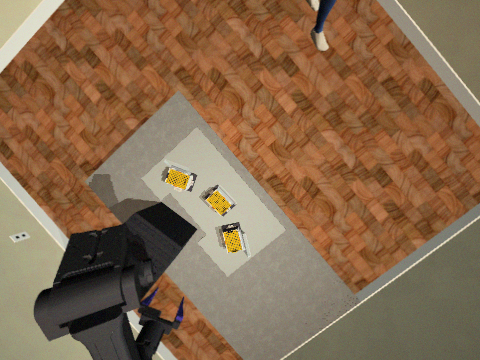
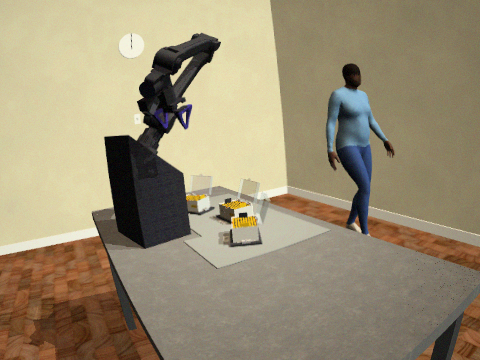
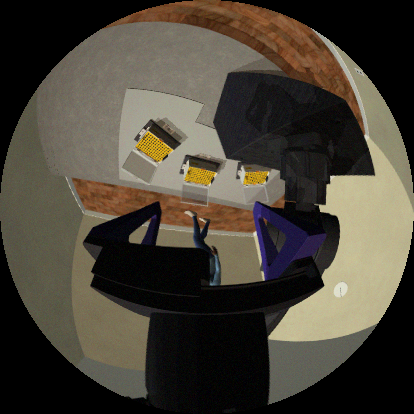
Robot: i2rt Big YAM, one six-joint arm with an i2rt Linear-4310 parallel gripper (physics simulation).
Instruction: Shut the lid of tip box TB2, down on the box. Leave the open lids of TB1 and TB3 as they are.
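Places are measured from the arm's base along level axes (x ahead, y left, z up), in metres.
Pixels of known places: gripper, fingertip midpoint: (image 1: 170,292) (image 2: 176,128) (image 3: 206,206); arm's base, origin of the base link: (image 2: 143,151) (image 3: 304,151).
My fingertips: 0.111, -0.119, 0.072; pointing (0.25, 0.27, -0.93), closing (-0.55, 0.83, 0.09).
Ahead of a thing's pixels: the offset from my fingertips to its middle, as dx, dy, dz. "spot": to the spot under its first point. Level surfaces: height alone.
Three tip boxes with yellow tips stand in a row, their clear lids open; their labels are too small to read. The middle box {+0.236, +0.157, -0.333} (image 1: 219,201) (image 2: 236,212) (image 3: 200,175) has its lid {+0.301, +0.171, -0.293} (image 1: 229,193) (image 2: 249,189) (image 3: 194,195) upright at its back edge. One end box {+0.186, -0.063, -0.333} (image 1: 233,241) (image 2: 245,232) (image 3: 155,146) has its lid {+0.249, -0.085, -0.293} (image 1: 246,245) (image 2: 263,207) (image 3: 140,167) standing open. The other end box {+0.113, +0.384, -0.333} (image 1: 178,178) (image 2: 198,204) (image 3: 255,177) also has its lid {spot: +0.171, +0.429, -0.294} (image 2: 201,184) (image 3: 256,194) open. My gripper (image 1: 170,294) (image 2: 176,127) (image 3: 206,206) is open and empty, high up and well away from the boxes.
The boxes stand on a pale mat {dz -0.398} (image 1: 197,142) (image 2: 217,260) (image 3: 132,100) on the grey table {dz -0.401} (image 1: 270,310) (image 2: 300,295) (image 3: 75,90). The black pedestal (image 1: 162,227) (image 2: 155,200) (image 3: 260,115) bears the arm beside the mat. A person (image 2: 354,120) is beyond the table.
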